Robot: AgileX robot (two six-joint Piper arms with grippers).
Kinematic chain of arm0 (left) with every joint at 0, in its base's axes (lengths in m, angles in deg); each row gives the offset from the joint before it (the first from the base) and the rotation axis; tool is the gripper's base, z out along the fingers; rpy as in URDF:
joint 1: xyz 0 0 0.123 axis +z
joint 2: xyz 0 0 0 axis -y
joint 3: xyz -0.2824 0 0.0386 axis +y
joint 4: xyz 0.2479 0 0.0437 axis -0.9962 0 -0.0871
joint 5: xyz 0 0 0 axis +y
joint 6: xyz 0.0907 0 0.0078 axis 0.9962 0 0.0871
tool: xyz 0 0 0 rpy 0 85 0
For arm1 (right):
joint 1: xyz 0 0 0.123 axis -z
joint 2: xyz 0 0 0 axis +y
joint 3: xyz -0.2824 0 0.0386 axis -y
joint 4: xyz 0.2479 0 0.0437 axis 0.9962 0 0.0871
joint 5: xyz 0 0 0 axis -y
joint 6: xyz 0.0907 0 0.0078 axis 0.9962 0 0.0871
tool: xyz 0 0 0 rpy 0 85 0
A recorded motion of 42 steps. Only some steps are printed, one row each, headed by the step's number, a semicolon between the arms.
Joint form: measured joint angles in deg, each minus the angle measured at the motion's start. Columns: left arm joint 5, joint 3, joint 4, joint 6, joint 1, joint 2; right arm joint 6, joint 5, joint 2, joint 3, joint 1, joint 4.
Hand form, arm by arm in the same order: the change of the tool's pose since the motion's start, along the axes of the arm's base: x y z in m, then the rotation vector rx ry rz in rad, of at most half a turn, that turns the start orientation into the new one. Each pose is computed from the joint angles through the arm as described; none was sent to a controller.
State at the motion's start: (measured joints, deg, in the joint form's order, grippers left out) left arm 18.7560 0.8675 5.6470 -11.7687 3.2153 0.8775; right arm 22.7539 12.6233 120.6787 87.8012 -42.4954 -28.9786
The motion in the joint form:
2: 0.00 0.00 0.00 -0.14 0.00 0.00; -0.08 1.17 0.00 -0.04 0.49 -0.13
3: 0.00 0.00 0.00 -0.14 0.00 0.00; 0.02 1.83 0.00 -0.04 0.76 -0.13
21: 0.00 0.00 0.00 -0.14 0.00 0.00; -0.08 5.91 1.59 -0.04 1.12 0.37
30: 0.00 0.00 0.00 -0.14 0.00 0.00; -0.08 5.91 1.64 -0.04 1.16 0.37
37: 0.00 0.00 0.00 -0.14 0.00 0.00; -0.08 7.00 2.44 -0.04 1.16 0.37
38: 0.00 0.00 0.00 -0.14 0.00 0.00; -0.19 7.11 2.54 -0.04 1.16 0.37
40: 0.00 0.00 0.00 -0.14 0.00 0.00; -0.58 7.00 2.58 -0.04 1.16 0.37
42: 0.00 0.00 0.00 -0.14 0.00 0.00; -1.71 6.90 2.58 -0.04 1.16 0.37
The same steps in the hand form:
2: 0.0000 0.0000 0.0000 -0.0024 -0.0001 0.0006; 0.0025 -0.0022 0.0014 0.0126 -0.0119 0.0017
3: 0.0000 0.0000 0.0000 -0.0024 -0.0001 0.0006; 0.0039 -0.0034 0.0023 0.0224 -0.0164 0.0014
21: 0.0000 0.0000 0.0000 -0.0024 -0.0001 0.0006; 0.0070 -0.0011 -0.0058 0.0625 -0.0274 0.0213
30: 0.0000 0.0000 0.0000 -0.0024 -0.0001 0.0006; 0.0073 -0.0013 -0.0063 0.0619 -0.0268 0.0206
37: 0.0000 0.0000 0.0000 -0.0024 -0.0001 0.0006; 0.0079 0.0002 -0.0117 0.0672 -0.0256 0.0284
38: 0.0000 0.0000 0.0000 -0.0024 -0.0001 0.0006; 0.0080 0.0004 -0.0124 0.0664 -0.0267 0.0296
40: 0.0000 0.0000 0.0000 -0.0024 -0.0001 0.0006; 0.0081 0.0004 -0.0129 0.0602 -0.0302 0.0306
42: 0.0000 0.0000 0.0000 -0.0024 -0.0001 0.0006; 0.0081 0.0003 -0.0131 0.0466 -0.0439 0.0349

